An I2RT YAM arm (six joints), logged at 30 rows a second.
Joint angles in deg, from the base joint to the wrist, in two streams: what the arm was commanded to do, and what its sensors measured. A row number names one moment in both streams.
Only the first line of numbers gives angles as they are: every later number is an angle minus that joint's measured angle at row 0.
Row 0, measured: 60.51, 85.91, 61.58, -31.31, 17.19, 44.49
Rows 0 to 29, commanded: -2.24, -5.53, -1.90, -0.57, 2.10, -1.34; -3.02, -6.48, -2.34, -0.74, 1.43, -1.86; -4.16, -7.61, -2.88, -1.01, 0.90, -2.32; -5.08, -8.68, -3.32, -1.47, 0.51, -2.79; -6.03, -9.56, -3.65, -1.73, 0.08, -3.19; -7.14, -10.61, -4.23, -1.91, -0.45, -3.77; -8.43, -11.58, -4.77, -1.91, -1.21, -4.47; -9.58, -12.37, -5.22, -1.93, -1.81, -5.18; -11.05, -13.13, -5.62, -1.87, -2.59, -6.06; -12.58, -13.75, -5.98, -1.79, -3.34, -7.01; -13.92, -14.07, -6.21, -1.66, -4.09, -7.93; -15.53, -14.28, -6.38, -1.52, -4.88, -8.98; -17.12, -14.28, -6.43, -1.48, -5.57, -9.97; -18.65, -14.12, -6.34, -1.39, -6.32, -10.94; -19.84, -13.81, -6.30, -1.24, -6.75, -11.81; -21.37, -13.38, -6.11, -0.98, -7.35, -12.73; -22.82, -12.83, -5.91, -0.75, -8.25, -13.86; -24.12, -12.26, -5.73, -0.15, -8.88, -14.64; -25.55, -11.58, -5.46, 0.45, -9.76, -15.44; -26.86, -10.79, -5.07, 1.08, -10.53, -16.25; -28.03, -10.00, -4.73, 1.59, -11.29, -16.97; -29.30, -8.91, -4.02, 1.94, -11.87, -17.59; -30.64, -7.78, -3.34, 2.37, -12.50, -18.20; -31.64, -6.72, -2.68, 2.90, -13.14, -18.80; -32.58, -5.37, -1.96, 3.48, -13.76, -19.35; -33.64, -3.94, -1.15, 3.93, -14.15, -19.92; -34.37, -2.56, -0.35, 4.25, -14.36, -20.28; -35.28, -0.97, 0.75, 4.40, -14.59, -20.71; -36.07, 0.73, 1.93, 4.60, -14.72, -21.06; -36.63, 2.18, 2.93, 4.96, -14.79, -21.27
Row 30, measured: -35.23, 0.33, -3.04, 0.11, -13.59, -17.77
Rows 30 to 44, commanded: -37.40, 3.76, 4.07, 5.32, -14.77, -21.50; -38.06, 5.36, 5.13, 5.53, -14.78, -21.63; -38.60, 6.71, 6.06, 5.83, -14.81, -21.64; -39.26, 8.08, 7.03, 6.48, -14.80, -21.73; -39.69, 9.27, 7.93, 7.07, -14.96, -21.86; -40.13, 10.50, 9.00, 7.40, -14.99, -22.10; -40.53, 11.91, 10.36, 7.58, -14.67, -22.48; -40.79, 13.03, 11.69, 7.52, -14.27, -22.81; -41.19, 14.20, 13.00, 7.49, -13.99, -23.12; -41.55, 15.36, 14.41, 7.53, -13.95, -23.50; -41.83, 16.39, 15.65, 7.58, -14.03, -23.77; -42.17, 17.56, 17.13, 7.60, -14.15, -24.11; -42.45, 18.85, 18.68, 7.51, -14.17, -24.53; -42.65, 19.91, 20.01, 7.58, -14.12, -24.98; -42.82, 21.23, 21.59, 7.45, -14.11, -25.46
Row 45, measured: -42.25, 19.65, 15.94, 4.39, -14.80, -22.10
